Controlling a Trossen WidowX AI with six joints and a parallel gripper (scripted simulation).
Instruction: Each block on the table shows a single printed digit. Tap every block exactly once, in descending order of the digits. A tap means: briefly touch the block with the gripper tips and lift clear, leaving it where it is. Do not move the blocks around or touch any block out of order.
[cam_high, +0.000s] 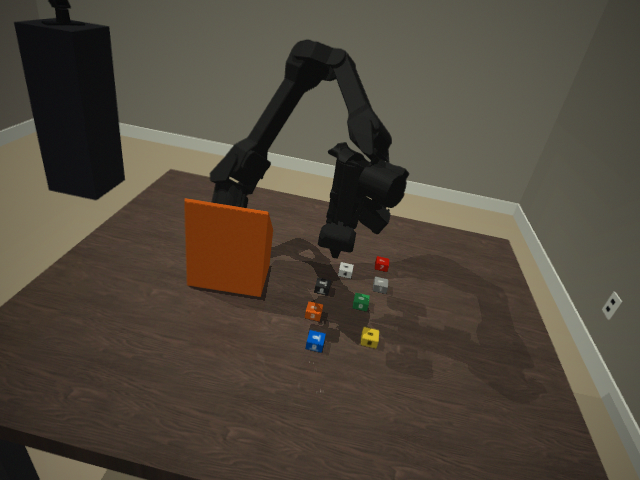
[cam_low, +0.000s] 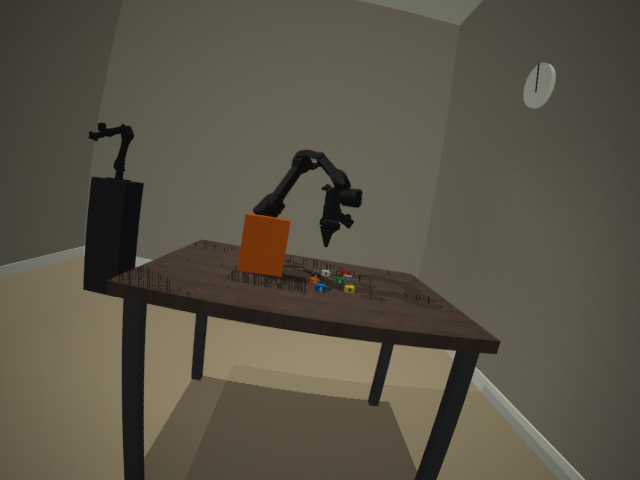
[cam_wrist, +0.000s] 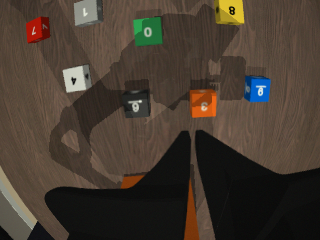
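Right now the orange block is 120 mm below my gripper tip, 30 mm to the right of it and 20 mm behind it. From my gripper tip the other things lie so: green block 120 mm below, 80 mm ahead, 30 mm to the left; black block 120 mm below, 50 mm to the left, 20 mm behind; blue block 120 mm to the right, 120 mm below.
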